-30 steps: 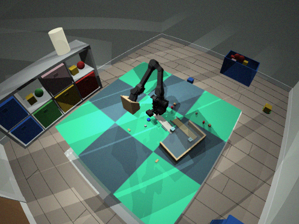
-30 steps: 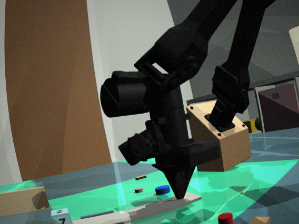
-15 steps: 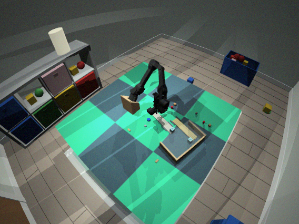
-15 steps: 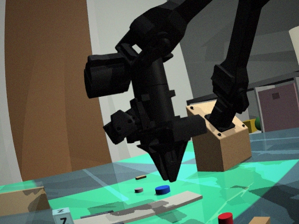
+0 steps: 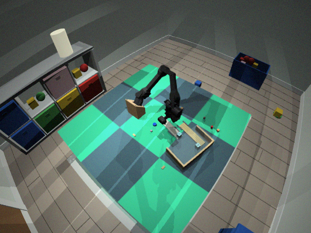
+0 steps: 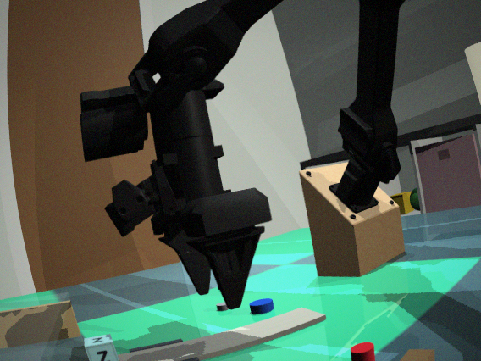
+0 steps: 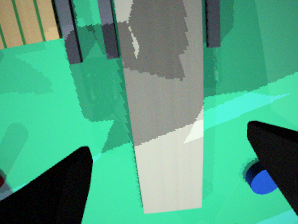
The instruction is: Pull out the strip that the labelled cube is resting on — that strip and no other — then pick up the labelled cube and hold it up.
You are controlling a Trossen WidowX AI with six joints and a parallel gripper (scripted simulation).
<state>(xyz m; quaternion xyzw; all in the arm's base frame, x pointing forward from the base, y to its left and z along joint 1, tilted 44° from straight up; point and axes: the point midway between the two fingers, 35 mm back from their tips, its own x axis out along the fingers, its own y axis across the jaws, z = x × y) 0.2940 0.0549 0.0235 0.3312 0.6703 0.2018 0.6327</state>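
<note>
Now: the strip 2 cm ahead of my gripper tip, 1 cm to the right of it and 5 cm below it. The rest, counted from my gripper tip: blue disc 10 cm behind, 7 cm to the right, 5 cm below.
</note>
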